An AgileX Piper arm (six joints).
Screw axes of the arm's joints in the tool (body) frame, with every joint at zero. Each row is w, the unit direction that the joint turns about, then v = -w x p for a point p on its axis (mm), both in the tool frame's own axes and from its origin. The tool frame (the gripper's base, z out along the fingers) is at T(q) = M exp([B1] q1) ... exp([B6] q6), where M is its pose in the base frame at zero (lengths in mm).
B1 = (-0.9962, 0, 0.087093, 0.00, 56.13, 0.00)
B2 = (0, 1, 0, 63.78, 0.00, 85.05)
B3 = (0, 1, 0, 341.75, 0.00, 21.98)
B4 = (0, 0, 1, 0.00, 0.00, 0.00)
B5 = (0, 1, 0, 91.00, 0.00, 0.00)
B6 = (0, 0, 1, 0.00, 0.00, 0.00)
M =
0.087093 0 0.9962 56.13
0 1 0 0.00
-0.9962 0 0.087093 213.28
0 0 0 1
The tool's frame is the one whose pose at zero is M.
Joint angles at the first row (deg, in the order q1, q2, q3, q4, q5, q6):
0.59 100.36 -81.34 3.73 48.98 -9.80
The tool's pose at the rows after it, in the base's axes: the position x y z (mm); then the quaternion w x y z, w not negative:
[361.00 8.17 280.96 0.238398 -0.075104 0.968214 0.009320]
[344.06 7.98 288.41 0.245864 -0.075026 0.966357 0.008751]
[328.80 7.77 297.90 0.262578 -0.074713 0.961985 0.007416]
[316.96 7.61 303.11 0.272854 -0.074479 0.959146 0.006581]
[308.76 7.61 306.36 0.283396 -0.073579 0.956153 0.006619]
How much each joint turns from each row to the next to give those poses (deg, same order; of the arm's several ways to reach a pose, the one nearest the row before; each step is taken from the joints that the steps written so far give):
0.00 -3.88 3.46 0.00 0.00 -0.25
0.00 -3.82 3.20 0.00 -0.26 0.00
0.00 -3.80 2.62 0.00 -0.81 0.00
0.00 -2.79 2.12 0.00 -0.55 0.00
0.00 -2.03 1.64 0.13 -0.87 0.00

